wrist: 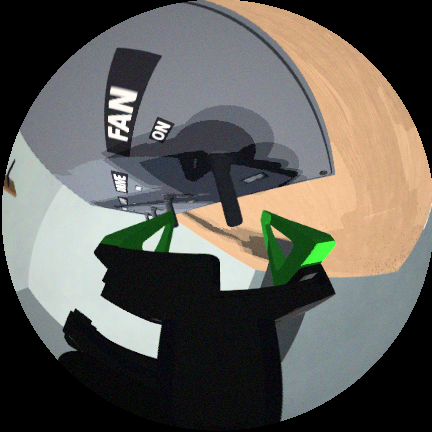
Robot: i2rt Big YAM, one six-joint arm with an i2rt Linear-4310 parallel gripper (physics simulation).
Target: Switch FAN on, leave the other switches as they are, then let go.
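Places are measured from the arm's base along level axes (x right, y ahead, z up), in metres.
Pixels of known places: gripper, fingertip midpoint: [217, 214].
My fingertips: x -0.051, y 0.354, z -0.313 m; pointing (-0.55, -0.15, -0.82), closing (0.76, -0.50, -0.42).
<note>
Behind a point stands the place of what it marks.
The FAN switch lever [228, 195] @[z -0.304, x -0.014, y 0.388 m] is a dark bar that sticks out from the grey panel [210, 60], beside the FAN label [122, 110] and the small ON label [161, 130] @[z -0.306, x -0.030, y 0.444 m]. It leans toward the end away from the ON label. My gripper [217, 214] @[z -0.313, x -0.051, y 0.354 m] is open, with its green fingers on either side of the lever's free end, and holds nothing. The lever's tip shows nearer the right finger. Whether a finger touches the lever is hard to tell.
Farther along the panel are the DRIVE label [120, 182] @[z -0.294, x -0.146, y 0.442 m] and several smaller levers, one [169, 205] @[z -0.314, x -0.132, y 0.370 m] of them close to the left fingertip in view. The wooden table top [370, 200] @[z -0.422, x 0.151, y 0.260 m] runs beside the panel. The panel's corner edge is at the right.
</note>
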